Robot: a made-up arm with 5 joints.
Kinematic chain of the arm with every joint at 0, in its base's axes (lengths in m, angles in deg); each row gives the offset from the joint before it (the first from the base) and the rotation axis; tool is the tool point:
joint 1: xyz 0 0 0.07 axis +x
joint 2: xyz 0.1 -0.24 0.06 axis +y
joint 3: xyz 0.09 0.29 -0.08 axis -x
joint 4: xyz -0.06 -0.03 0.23 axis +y
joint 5: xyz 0 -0.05 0.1 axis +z
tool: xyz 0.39 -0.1 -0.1
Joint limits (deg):
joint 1: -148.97..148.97
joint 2: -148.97..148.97
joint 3: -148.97..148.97
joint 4: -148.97..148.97
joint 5: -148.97..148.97
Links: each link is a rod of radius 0.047 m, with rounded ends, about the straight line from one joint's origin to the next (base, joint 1, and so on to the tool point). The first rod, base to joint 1, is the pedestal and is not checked.
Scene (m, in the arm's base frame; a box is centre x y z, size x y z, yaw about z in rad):
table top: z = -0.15
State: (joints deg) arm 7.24 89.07 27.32 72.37 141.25
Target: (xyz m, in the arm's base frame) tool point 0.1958 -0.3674 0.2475
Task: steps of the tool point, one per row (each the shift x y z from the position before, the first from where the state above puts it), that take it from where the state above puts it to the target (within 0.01 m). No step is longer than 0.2 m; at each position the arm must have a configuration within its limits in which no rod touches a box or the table.
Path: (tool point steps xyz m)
1: 0.0512 -0.0316 0.0090
2: 0.0255 -0.0324 0.0375
3: -0.0061 -0.0256 0.0558
4: 0.1166 -0.1028 -0.0972
5: 0.0587 -0.1470 -0.0997
6: -0.0124 -0.1732 -0.0652
7: -0.0801 -0.1645 -0.0043
8: -0.1282 -0.1156 0.0626
9: -0.1464 -0.0338 0.1131

